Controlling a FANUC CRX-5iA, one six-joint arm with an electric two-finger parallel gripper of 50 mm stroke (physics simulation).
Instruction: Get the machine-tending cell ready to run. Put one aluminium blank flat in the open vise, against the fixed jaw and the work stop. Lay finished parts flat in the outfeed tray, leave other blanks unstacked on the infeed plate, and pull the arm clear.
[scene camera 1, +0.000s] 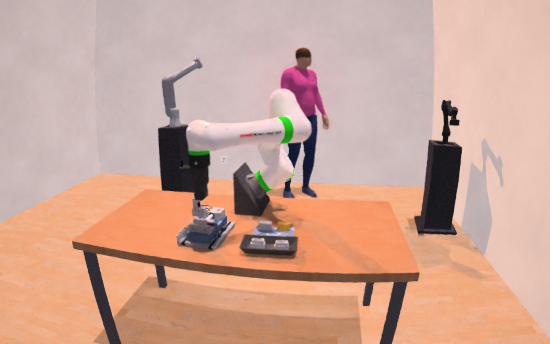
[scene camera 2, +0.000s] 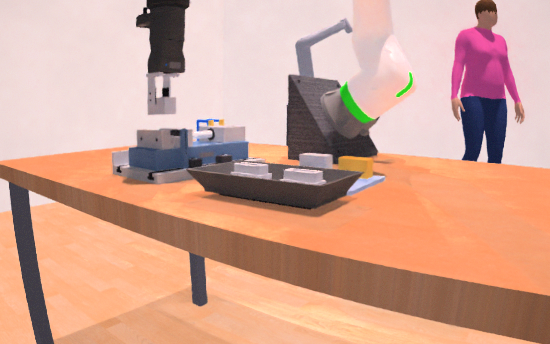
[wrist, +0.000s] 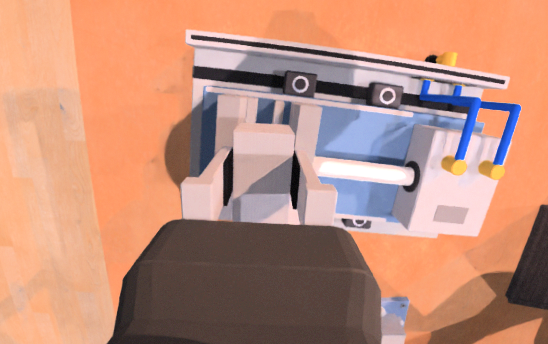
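Pixels of known places: gripper, fingertip midpoint: (scene camera 1: 197, 210) (scene camera 2: 159, 104) (wrist: 262, 166); arm's base at its link origin: (scene camera 1: 253, 187) (scene camera 2: 338, 115).
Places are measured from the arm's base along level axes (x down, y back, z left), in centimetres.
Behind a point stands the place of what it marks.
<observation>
My gripper (scene camera 1: 199, 204) {x -3.2, y -51.5, z -9.7 cm} (scene camera 2: 161, 100) {x -3.2, y -51.5, z -9.7 cm} (wrist: 262, 166) {x -3.2, y -51.5, z -9.7 cm} is shut on an aluminium blank (scene camera 2: 162, 106) {x -2.7, y -52.7, z -6.3 cm} (wrist: 263, 150) {x -4.6, y -51.6, z -10.9 cm}, held level above the jaw end of the vise (scene camera 1: 202, 232) {x 5.3, y -55.2, z -6.1 cm} (scene camera 2: 160, 158) {x 7.4, y -55.7, z -2.4 cm} (wrist: 362, 132) {x 5.7, y -42.9, z -11.8 cm}. In scene camera 2 a gap shows between blank and vise. The vise jaws stand apart; the blank and fingers partly hide the opening. Two finished parts (scene camera 1: 257, 243) {x 8.3, y -52.2, z 18.4 cm} (scene camera 2: 251, 168) {x 7.5, y -52.0, z 19.5 cm} lie in the dark outfeed tray (scene camera 1: 270, 251) {x 8.9, y -56.9, z 25.4 cm} (scene camera 2: 260, 191) {x 9.6, y -56.3, z 26.0 cm}. Another grey blank (scene camera 1: 265, 226) {x 8.8, y -32.0, z 16.1 cm} (scene camera 2: 316, 160) {x 8.2, y -31.9, z 16.8 cm} rests on the blue infeed plate (scene camera 2: 371, 183) {x 11.1, y -32.7, z 30.1 cm} (wrist: 395, 306) {x 10.9, y -29.8, z 11.2 cm}.
A yellow block (scene camera 1: 284, 226) {x 8.4, y -30.6, z 25.0 cm} (scene camera 2: 356, 165) {x 8.5, y -30.5, z 25.4 cm} stands on the infeed plate beside the grey blank. Blue hoses (wrist: 467, 130) {x 0.8, y -36.9, z -13.9 cm} with yellow fittings rise at the vise's cylinder end. The arm's dark pedestal (scene camera 1: 246, 197) {x 1.6, y -13.7, z 0.4 cm} (scene camera 2: 310, 125) {x 2.4, y -13.7, z 0.7 cm} stands behind. A person (scene camera 1: 300, 90) (scene camera 2: 484, 65) stands beyond the table.
</observation>
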